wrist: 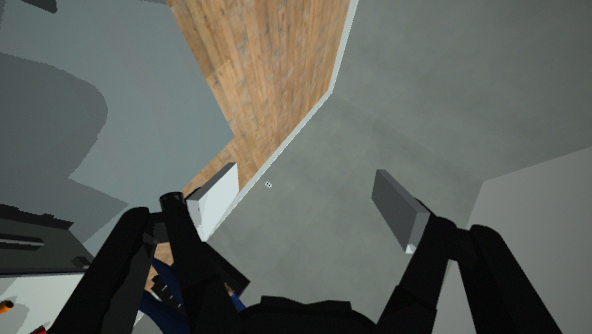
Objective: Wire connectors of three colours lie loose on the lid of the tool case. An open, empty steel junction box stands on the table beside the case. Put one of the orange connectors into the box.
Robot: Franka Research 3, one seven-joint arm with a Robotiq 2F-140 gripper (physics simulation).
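My gripper (305, 180) is open and empty, tilted so that the room's wall and floor show between its fingers. An orange connector (6, 306) lies at the lower left edge on a pale surface, which looks like the lid of the tool case (62, 287). Part of a red connector (38, 330) shows at the bottom left corner. Both are well to the left of the fingers and apart from them. I cannot make out the steel junction box in this view.
A grey table top (160, 85) fills the upper left, with dark shadows on it. The case's dark side (55, 245) is at the left. Beyond are the wooden floor (270, 65) and a grey wall (425, 100). A blue object (162, 312) shows partly behind the left finger linkage.
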